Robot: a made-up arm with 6 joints. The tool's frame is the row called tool. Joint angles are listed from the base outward.
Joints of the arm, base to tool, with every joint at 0 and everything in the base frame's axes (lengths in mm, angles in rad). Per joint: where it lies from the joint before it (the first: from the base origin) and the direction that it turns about. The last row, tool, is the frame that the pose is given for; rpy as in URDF.
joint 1: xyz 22 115 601 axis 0.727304 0.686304 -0.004
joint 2: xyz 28 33 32 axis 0.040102 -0.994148 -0.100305
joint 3: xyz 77 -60 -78 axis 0.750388 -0.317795 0.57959
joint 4: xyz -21 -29 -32 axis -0.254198 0.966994 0.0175
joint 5: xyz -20 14 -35 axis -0.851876 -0.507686 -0.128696
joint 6: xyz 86 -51 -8 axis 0.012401 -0.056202 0.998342
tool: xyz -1 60 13 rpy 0.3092 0.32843 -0.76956
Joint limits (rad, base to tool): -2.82..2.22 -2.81..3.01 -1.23..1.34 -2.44..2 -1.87..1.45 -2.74..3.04
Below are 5 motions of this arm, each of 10 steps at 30 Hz.
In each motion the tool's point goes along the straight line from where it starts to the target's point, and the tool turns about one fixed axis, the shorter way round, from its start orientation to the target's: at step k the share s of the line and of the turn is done. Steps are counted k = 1, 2, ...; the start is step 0. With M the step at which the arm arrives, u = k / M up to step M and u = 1 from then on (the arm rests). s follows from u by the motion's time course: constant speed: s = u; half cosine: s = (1 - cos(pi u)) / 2; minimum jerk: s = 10 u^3 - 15 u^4 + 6 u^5.
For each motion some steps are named. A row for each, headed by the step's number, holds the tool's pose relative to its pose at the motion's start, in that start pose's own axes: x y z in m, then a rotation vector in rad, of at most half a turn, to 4 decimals.
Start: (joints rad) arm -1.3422 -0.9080 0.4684 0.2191 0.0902 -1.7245
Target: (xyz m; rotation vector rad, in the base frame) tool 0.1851 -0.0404 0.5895 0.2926 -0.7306 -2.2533
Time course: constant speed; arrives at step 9
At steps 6, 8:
6: -0.0112 -0.0094 -0.0031 -0.0933 0.1616 0.0398
8: -0.0149 -0.0126 -0.0042 -0.1244 0.2155 0.0531

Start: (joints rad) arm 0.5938 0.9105 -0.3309 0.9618 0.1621 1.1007
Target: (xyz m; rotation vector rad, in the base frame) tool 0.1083 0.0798 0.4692 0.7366 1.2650 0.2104
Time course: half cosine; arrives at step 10
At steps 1, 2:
1: 0.0003 0.0000 -0.0009 0.0026 0.0120 0.0074
2: 0.0013 0.0000 -0.0035 0.0102 0.0467 0.0290

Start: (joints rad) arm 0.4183 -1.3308 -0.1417 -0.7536 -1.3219 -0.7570
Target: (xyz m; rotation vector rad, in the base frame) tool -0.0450 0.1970 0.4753 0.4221 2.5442 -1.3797
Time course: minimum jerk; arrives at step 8
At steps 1, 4, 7, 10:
1: -0.0004 0.0001 -0.0005 -0.0001 0.0025 0.0018
4: -0.0127 0.0040 -0.0148 -0.0044 0.0765 0.0562
7: -0.0249 0.0078 -0.0291 -0.0087 0.1506 0.1106
10: -0.0253 0.0079 -0.0296 -0.0088 0.1530 0.1124

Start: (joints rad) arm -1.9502 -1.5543 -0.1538 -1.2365 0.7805 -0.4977
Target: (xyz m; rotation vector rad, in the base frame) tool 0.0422 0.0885 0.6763 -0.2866 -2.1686 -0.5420
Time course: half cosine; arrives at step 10
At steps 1, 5, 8, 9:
1: 0.0001 0.0004 -0.0004 0.0027 0.0022 -0.0006
5: 0.0022 0.0073 -0.0072 0.0560 0.0457 -0.0123
8: 0.0039 0.0131 -0.0129 0.1012 0.0826 -0.0222
9: 0.0043 0.0142 -0.0140 0.1092 0.0891 -0.0239

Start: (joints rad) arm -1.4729 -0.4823 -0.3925 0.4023 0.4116 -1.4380
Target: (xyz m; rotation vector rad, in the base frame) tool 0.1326 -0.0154 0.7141 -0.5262 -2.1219 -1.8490
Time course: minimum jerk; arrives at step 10
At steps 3, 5, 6, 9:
3: -0.0011 -0.0048 -0.0008 -0.0028 -0.0049 0.0358
5: -0.0034 -0.0149 -0.0024 -0.0085 -0.0151 0.1098
6: -0.0047 -0.0203 -0.0032 -0.0117 -0.0207 0.1499
9: -0.0068 -0.0295 -0.0047 -0.0169 -0.0300 0.2178

